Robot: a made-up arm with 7 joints.
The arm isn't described. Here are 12 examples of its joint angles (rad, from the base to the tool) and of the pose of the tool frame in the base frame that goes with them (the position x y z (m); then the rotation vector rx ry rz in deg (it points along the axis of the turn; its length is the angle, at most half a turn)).
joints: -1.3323 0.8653 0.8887 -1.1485 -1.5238 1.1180 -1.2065
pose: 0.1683 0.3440 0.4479 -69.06 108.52 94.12
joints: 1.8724 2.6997 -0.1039 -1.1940 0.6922 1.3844 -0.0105
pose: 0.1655 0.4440 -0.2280 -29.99 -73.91 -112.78
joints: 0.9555 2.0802 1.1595 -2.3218 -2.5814 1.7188 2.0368
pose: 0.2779 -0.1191 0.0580 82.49 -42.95 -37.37
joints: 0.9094 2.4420 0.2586 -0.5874 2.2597 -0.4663 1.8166
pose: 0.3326 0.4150 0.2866 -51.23 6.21 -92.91
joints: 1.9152 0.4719 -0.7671 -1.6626 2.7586 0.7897 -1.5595
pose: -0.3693 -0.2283 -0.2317 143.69 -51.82 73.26
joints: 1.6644 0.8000 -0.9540 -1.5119 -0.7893 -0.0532 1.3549
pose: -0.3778 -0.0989 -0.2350 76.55 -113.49 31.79
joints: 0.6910 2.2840 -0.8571 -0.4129 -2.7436 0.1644 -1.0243
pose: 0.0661 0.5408 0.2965 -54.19 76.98 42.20
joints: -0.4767 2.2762 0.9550 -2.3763 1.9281 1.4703 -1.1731
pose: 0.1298 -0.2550 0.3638 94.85 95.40 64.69
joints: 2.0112 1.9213 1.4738 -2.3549 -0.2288 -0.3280 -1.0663
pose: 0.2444 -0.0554 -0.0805 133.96 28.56 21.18
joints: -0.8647 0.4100 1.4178 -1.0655 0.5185 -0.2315 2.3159
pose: 0.2944 0.4194 0.0025 -18.35 -117.43 -125.39
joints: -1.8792 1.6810 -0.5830 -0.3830 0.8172 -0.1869 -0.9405
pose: 0.0413 0.4573 0.4346 -19.58 35.60 45.38
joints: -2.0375 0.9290 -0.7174 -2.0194 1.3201 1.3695 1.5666
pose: 0.0511 -0.3061 0.3840 -26.24 113.36 -85.68
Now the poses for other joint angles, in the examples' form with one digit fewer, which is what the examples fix.
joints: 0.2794 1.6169 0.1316 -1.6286 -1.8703 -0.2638 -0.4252
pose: 0.395 0.191 -0.030 -134.3 -22.0 -100.0
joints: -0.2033 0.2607 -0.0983 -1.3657 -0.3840 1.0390 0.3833
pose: 0.459 0.079 -0.124 -56.4 123.7 0.3
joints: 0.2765 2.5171 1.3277 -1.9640 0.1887 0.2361 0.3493
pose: 0.153 -0.284 0.359 75.8 33.1 13.3
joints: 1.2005 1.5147 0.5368 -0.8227 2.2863 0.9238 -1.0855
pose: -0.039 0.597 -0.026 -80.1 134.5 -5.6
